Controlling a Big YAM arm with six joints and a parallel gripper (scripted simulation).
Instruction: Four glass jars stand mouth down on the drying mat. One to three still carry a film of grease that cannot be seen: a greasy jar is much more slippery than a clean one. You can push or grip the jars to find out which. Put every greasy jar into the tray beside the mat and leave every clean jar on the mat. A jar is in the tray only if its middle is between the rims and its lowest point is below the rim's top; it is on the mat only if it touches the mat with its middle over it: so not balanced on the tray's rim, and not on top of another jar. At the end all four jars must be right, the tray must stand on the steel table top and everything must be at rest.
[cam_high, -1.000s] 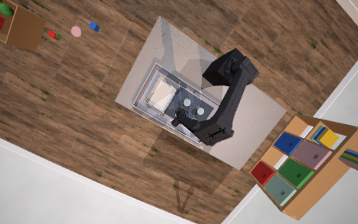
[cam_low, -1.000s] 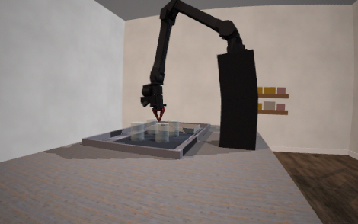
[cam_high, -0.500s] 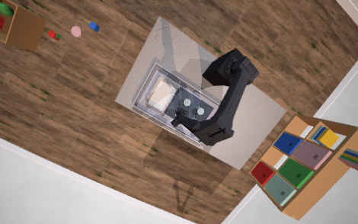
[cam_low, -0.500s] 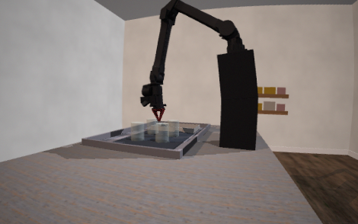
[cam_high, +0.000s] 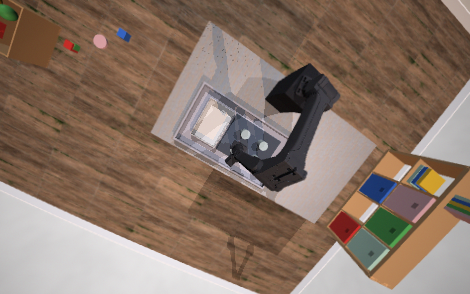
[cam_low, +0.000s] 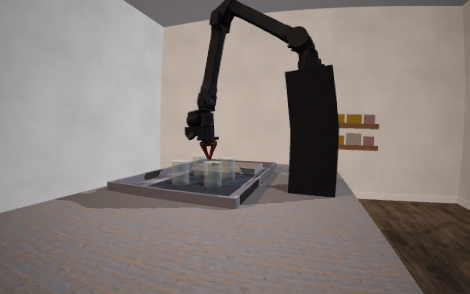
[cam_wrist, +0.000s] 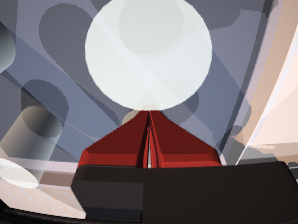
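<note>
Now: hand 9 cm to the right of the dark drying mat, 9 cm above it and 2 cm past it. Also, from my hand: pale tray: 23 cm to the right, 8 cm below, 6 cm behind.
</note>
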